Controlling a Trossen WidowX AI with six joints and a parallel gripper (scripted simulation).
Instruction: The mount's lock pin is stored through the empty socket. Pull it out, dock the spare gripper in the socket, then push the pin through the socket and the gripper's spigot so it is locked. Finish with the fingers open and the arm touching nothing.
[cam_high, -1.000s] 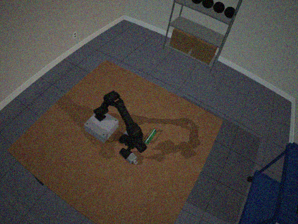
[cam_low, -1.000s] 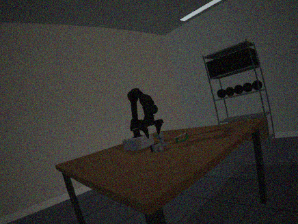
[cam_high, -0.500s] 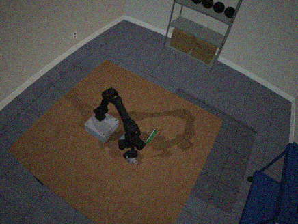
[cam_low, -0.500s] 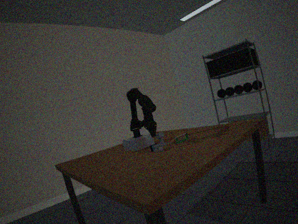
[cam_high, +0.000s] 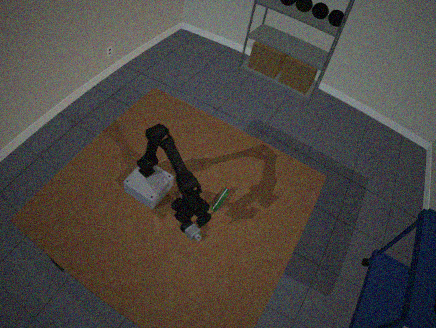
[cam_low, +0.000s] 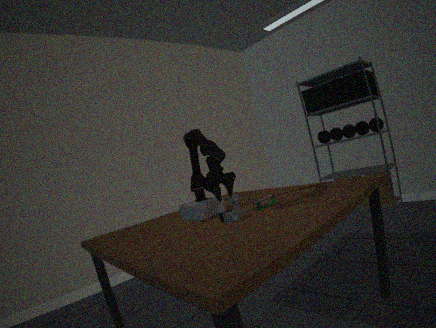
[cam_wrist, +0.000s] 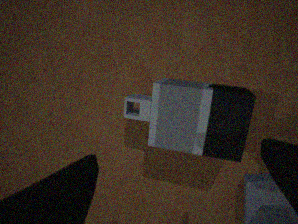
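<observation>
Now: the spare gripper 9 cm below my gripper tip and 1 cm ahead of it. The rest, counted from my gripper tip: green holder (25 cm to the left, 8 cm below, 1 cm behind); then socket mount (11 cm to the left, 11 cm behind, 6 cm below).
</observation>
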